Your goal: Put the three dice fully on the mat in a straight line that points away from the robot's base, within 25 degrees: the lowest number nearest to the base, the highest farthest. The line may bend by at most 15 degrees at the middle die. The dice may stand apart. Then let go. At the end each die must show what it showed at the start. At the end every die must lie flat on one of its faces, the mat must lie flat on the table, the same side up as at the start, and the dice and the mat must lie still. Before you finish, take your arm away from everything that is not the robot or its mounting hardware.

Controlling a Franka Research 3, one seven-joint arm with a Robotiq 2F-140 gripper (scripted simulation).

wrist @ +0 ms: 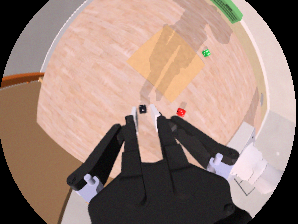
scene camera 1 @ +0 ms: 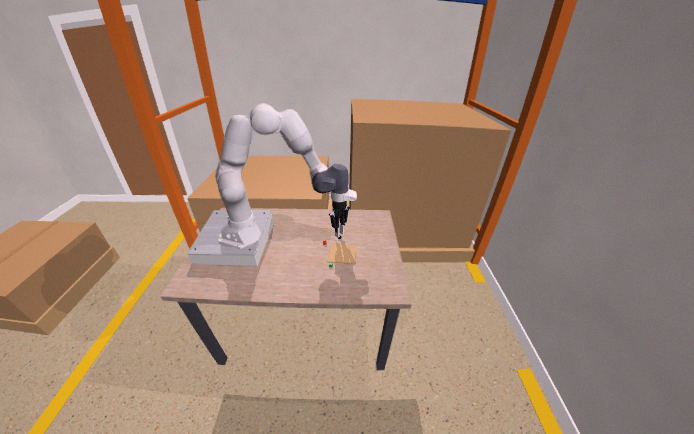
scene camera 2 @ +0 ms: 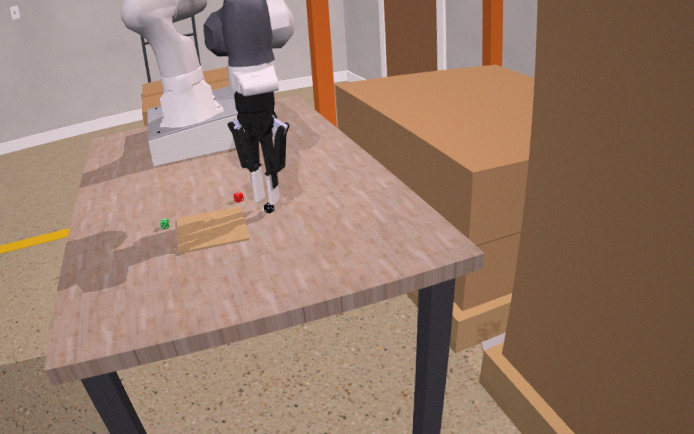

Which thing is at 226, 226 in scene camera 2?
A tan mat.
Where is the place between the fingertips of my gripper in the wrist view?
143, 111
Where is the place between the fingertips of my gripper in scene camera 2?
At 267, 200
